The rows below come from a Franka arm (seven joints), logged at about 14 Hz.
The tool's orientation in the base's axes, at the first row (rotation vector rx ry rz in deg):
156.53 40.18 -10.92
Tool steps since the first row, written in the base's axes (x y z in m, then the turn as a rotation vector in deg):
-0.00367 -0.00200 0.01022 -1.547 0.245 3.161
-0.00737 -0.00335 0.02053 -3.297 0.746 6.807
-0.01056 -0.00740 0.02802 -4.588 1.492 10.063
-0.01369 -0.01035 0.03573 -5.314 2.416 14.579
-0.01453 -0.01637 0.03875 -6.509 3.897 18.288
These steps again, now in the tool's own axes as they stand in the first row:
-0.00617 0.00259 -0.00878 -1.883 -0.117 -2.981
-0.01210 0.00465 -0.01786 -3.926 -0.417 -6.494
-0.01822 0.00845 -0.02341 -5.381 -0.800 -9.744
-0.02383 0.01143 -0.02954 -6.522 -0.719 -14.268
-0.02787 0.01683 -0.03034 -7.657 -1.545 -18.193

